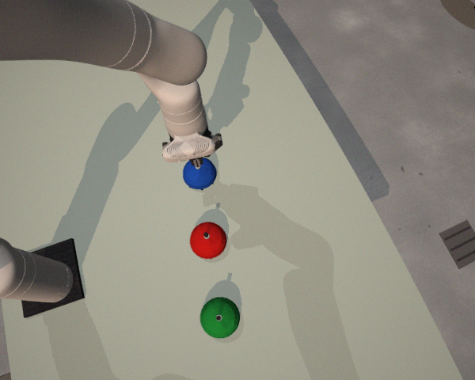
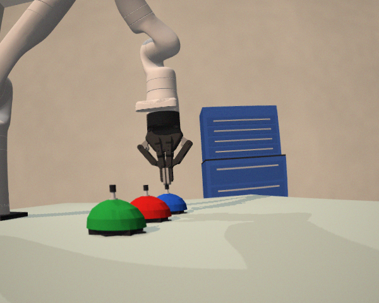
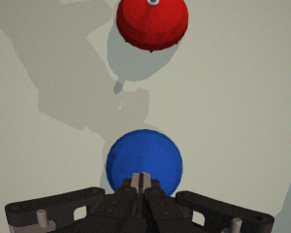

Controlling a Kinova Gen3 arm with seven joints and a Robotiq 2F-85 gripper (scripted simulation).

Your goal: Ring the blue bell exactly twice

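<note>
The blue bell is 4 cm below my hand. The rest, counted from my hand: red bell: 17 cm to the right, 4 cm below, 1 cm behind; green bell: 34 cm to the right, 4 cm below, 2 cm behind.
</note>
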